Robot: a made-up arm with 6 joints.
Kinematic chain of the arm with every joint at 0, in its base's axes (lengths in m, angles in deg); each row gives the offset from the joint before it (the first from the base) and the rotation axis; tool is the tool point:
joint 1: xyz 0 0 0.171 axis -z
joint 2: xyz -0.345 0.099 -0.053 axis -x
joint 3: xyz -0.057 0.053 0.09 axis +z
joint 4: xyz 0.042 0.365 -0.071 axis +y
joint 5: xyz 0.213 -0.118 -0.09 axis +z
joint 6: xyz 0 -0.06 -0.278 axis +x
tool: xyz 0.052 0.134 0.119
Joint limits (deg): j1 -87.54..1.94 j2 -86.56..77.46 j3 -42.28..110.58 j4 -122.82..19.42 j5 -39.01..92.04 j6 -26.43..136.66
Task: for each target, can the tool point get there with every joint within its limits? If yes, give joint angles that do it. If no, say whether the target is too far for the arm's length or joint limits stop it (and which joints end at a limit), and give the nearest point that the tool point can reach.
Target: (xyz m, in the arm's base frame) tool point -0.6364 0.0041 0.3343
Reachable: yes | joints -64.68 12.08 12.54 -106.36 23.29 2.13
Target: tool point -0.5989 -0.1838 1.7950
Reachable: no: too far | nearest point -0.4820 -0.1479 0.8590 | short by 0.944 m
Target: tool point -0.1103 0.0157 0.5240
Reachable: yes | joints -52.56 -64.53 15.25 -52.92 54.00 72.73
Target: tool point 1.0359 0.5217 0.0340
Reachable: no: joint limits stop it (at a limit: joint 1, joint 5, joint 6) | nearest point 0.2745 0.3330 0.0734 | short by 0.785 m
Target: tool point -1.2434 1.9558 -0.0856
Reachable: no: too far | nearest point -0.6915 0.7894 0.0432 | short by 1.297 m
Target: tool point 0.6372 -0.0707 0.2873
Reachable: no: joint limits stop it (at a limit: joint 1, joint 2, joint 3, joint 6) | nearest point 0.4729 -0.1037 0.2915 | short by 0.168 m
